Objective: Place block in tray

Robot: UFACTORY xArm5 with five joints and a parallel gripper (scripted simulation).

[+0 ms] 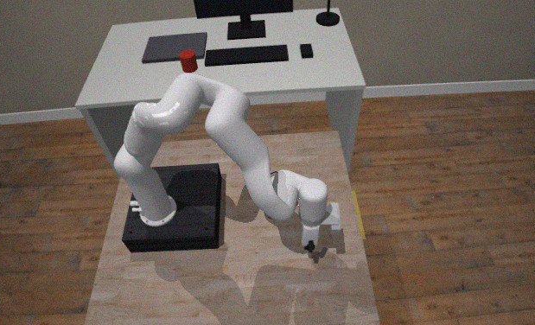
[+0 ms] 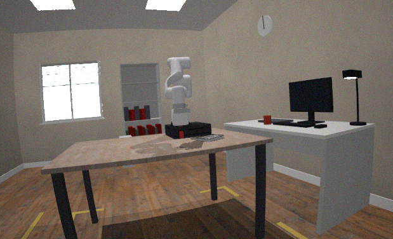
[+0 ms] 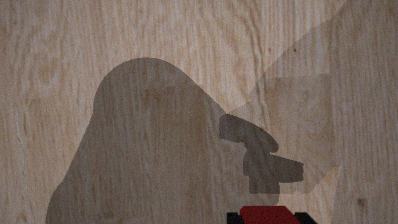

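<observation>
My gripper is now 230 mm to the right of the white tray, 120 mm past it and 60 mm above it. Round my hand: red block (right at my hand).
</observation>
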